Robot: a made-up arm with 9 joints. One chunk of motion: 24 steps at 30 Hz.
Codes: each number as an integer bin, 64 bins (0 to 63) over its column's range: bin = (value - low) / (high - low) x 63, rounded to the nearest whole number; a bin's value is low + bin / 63 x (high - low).
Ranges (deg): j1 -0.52..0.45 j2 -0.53..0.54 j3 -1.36..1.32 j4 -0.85..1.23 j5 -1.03..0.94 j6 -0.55..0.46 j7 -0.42..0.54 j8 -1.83..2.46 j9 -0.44..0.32
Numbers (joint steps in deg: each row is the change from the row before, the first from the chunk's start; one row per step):
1: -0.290 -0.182 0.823 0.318 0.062 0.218 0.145 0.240 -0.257
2: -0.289 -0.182 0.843 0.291 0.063 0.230 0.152 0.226 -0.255
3: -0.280 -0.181 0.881 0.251 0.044 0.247 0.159 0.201 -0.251
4: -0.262 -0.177 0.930 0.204 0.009 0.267 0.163 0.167 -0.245
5: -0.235 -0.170 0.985 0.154 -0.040 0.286 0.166 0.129 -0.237
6: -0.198 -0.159 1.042 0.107 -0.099 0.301 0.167 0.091 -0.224
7: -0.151 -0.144 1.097 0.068 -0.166 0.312 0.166 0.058 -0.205
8: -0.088 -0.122 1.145 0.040 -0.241 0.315 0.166 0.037 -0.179
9: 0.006 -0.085 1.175 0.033 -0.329 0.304 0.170 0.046 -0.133
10: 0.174 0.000 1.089 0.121 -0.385 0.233 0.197 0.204 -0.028
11: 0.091 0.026 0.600 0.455 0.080 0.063 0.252 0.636 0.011
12: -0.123 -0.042 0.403 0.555 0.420 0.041 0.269 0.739 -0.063
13: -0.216 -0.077 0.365 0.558 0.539 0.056 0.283 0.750 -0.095
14: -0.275 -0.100 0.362 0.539 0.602 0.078 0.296 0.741 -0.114
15: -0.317 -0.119 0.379 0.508 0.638 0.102 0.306 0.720 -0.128
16: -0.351 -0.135 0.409 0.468 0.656 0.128 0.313 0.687 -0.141
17: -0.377 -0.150 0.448 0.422 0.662 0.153 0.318 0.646 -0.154
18: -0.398 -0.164 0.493 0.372 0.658 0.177 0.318 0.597 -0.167
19: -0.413 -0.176 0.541 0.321 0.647 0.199 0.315 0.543 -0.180
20: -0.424 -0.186 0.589 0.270 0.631 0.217 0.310 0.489 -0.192
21: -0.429 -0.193 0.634 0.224 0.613 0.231 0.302 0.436 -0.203
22: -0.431 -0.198 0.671 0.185 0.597 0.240 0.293 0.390 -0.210
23: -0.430 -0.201 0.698 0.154 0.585 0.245 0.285 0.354 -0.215
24: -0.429 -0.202 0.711 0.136 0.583 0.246 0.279 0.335 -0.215
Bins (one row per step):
1: 15 20 51 35 35 48 37 30 15
2: 15 20 52 35 35 49 38 30 15
3: 16 21 53 33 34 50 38 30 16
4: 17 21 54 32 33 51 38 29 16
5: 19 21 55 30 32 52 38 29 17
6: 21 22 56 29 30 53 39 28 18
7: 24 23 58 28 28 54 38 28 19
8: 28 24 59 27 25 54 38 27 22
9: 34 26 60 27 22 53 39 28 25
10: 45 31 58 29 21 49 40 30 34
11: 40 33 46 40 35 38 44 36 37
12: 26 29 41 43 46 37 45 38 31
13: 20 27 41 43 50 38 46 38 29
14: 16 25 40 42 52 39 47 38 27
15: 13 24 41 41 53 41 48 37 26
16: 11 23 42 40 54 42 48 37 25
17: 9 22 43 39 54 44 48 36 24
18: 8 22 44 37 54 45 48 36 23
19: 7 21 45 35 54 47 48 35 22
20: 6 20 46 34 53 48 48 34 21
21: 6 20 47 33 53 49 47 33 20
22: 6 20 48 31 52 49 47 33 19
23: 6 19 48 30 52 50 46 32 19
24: 6 19 49 30 52 50 46 32 19

